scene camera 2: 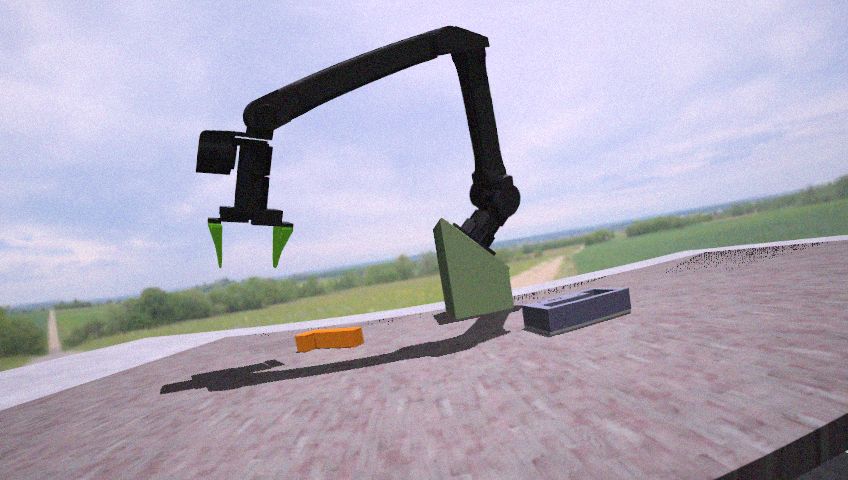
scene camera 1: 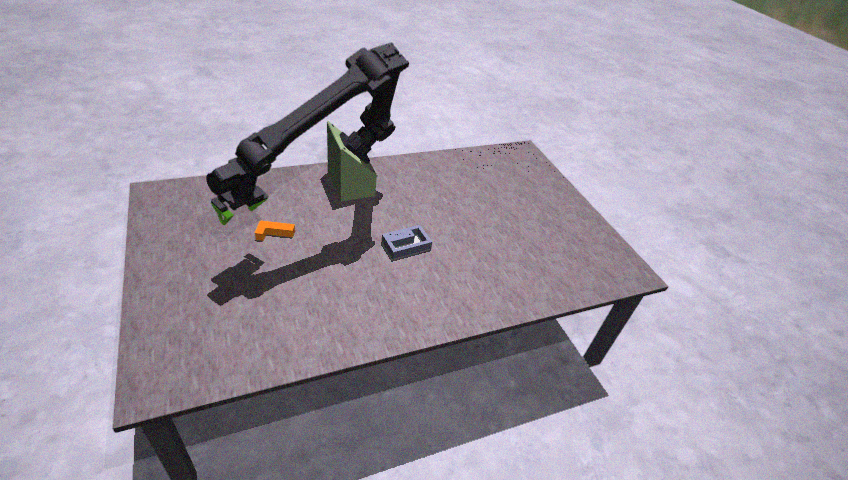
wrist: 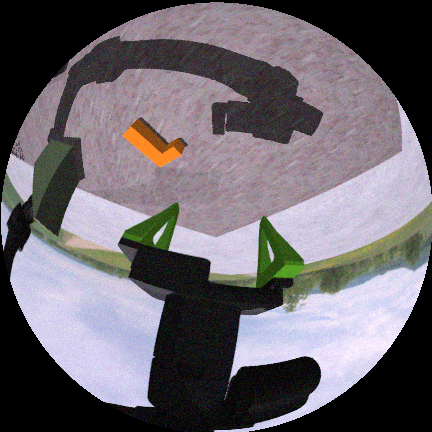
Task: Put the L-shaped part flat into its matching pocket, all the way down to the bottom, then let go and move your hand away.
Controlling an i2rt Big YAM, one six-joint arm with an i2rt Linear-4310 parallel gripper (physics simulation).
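Places are measured from the arm's base along level axes (x ahead, y left, z up), in millimetres.
Where they show: gripper, fingertip midpoint: (scene camera 2: 247, 267) (scene camera 1: 236, 216) (wrist: 219, 212); arm's base, origin of the base link: (scene camera 2: 468, 245) (scene camera 1: 353, 149) (wrist: 41, 201).
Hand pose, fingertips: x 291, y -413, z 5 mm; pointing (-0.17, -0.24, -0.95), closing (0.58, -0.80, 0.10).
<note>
Each offset is from my fingertips to the top centre of the thing. Level surfaces: height alone.
The orange L-shaped part {dx -75, dy +104, dz -131 mm} (scene camera 1: 277, 229) (scene camera 2: 330, 338) (wrist: 155, 146) lies flat on the table. The grey-blue block with the pocket {dx +69, dy +504, dz -124 mm} (scene camera 1: 407, 242) (scene camera 2: 577, 316) stands on the table to the right of the part in both scene views. Its pocket opens upward and holds no orange part. The block does not show in the wrist view. My gripper (scene camera 1: 240, 215) (scene camera 2: 247, 266) (wrist: 219, 212) is open and empty, fingers pointing down. It hangs well above the table, up and to the left of the part in both scene views, and does not touch it.
The green wedge-shaped arm base (scene camera 1: 355, 175) (scene camera 2: 476, 276) (wrist: 56, 185) stands at the back of the table {dz -161 mm} (scene camera 1: 357, 333) (scene camera 2: 416, 416), between the part and the block in the scene views. The arm's shadow crosses the table in front of the part.
</note>
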